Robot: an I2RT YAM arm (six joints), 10 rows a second.
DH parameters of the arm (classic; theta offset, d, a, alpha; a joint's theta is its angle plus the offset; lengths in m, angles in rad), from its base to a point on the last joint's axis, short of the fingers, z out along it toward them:
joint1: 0 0.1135 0.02 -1.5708
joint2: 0 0 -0.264 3.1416
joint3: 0.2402 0 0.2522 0
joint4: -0.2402 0 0.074 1.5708
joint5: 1.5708 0 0 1.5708
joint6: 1.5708 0.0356 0 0
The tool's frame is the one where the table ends.
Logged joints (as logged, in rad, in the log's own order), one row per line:
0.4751, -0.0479, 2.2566, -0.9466, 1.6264, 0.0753
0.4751, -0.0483, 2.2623, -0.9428, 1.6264, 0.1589
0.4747, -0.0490, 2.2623, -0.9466, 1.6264, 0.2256
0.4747, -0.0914, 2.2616, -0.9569, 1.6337, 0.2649
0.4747, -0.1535, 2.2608, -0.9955, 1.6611, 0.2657
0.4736, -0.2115, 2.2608, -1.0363, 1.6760, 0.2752
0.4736, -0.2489, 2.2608, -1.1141, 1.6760, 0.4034
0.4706, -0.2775, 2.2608, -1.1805, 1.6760, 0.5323
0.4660, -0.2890, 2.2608, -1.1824, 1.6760, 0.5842
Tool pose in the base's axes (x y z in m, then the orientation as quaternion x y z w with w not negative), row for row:
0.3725, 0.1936, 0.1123, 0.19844, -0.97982, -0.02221, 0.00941
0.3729, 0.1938, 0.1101, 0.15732, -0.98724, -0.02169, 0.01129
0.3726, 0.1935, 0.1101, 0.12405, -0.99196, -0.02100, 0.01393
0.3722, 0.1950, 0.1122, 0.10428, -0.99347, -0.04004, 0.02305
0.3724, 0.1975, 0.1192, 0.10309, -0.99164, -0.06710, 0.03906
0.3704, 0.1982, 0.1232, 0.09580, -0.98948, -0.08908, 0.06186
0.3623, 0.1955, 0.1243, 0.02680, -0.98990, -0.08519, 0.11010
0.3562, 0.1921, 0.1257, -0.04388, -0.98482, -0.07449, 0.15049
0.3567, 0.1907, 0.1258, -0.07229, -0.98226, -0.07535, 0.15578
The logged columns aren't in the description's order. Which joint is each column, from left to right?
Columns, left to right: joint1, joint5, joint2, joint4, joint3, joint6.
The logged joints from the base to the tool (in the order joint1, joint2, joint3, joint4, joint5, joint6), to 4 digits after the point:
0.4751, 2.2566, 1.6264, -0.9466, -0.0479, 0.0753
0.4751, 2.2623, 1.6264, -0.9428, -0.0483, 0.1589
0.4747, 2.2623, 1.6264, -0.9466, -0.0490, 0.2256
0.4747, 2.2616, 1.6337, -0.9569, -0.0914, 0.2649
0.4747, 2.2608, 1.6611, -0.9955, -0.1535, 0.2657
0.4736, 2.2608, 1.6760, -1.0363, -0.2115, 0.2752
0.4736, 2.2608, 1.6760, -1.1141, -0.2489, 0.4034
0.4706, 2.2608, 1.6760, -1.1805, -0.2775, 0.5323
0.4660, 2.2608, 1.6760, -1.1824, -0.2890, 0.5842

